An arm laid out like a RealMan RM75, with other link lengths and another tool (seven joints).
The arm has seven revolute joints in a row. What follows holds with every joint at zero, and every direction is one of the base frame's. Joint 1 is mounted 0.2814 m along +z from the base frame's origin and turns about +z. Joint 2 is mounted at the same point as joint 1 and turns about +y. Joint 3 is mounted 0.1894 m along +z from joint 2 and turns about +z. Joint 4 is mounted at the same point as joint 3 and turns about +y. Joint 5 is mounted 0.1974 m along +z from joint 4 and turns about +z. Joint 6 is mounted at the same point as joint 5 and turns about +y. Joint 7 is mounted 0.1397 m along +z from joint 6 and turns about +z. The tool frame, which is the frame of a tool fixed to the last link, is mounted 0.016 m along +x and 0.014 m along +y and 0.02 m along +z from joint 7; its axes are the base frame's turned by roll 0, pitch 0.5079 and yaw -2.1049 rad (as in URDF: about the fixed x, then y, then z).
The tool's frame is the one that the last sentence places.
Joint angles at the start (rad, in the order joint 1, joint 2, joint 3, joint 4, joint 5, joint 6, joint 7):
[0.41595 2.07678 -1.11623 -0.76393 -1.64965 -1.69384 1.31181]
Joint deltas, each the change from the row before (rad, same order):
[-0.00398 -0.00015 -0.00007 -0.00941 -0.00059 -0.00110 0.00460]
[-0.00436 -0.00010 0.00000 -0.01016 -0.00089 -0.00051 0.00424]
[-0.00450 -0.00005 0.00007 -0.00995 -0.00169 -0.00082 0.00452]
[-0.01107 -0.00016 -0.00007 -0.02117 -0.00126 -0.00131 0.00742]
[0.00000 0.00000 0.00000 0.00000 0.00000 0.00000 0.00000]
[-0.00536 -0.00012 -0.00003 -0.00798 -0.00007 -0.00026 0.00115]
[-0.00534 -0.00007 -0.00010 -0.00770 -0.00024 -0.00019 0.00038]
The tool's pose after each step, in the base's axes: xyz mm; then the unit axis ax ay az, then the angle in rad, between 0 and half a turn. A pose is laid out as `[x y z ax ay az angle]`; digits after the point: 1 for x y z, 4 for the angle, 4 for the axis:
[161.0 237.9 35.1 -0.6439 -0.7651 -0.0054 2.1966]
[161.0 238.0 36.1 -0.6429 -0.7659 -0.0072 2.1969]
[161.2 237.9 37.1 -0.6422 -0.7665 -0.0088 2.1980]
[161.7 237.7 39.3 -0.6405 -0.7679 -0.0128 2.1979]
[161.7 237.7 39.3 -0.6405 -0.7679 -0.0128 2.1979]
[162.2 237.5 40.2 -0.6396 -0.7686 -0.0148 2.1970]
[162.7 237.3 40.9 -0.6385 -0.7694 -0.0168 2.1961]

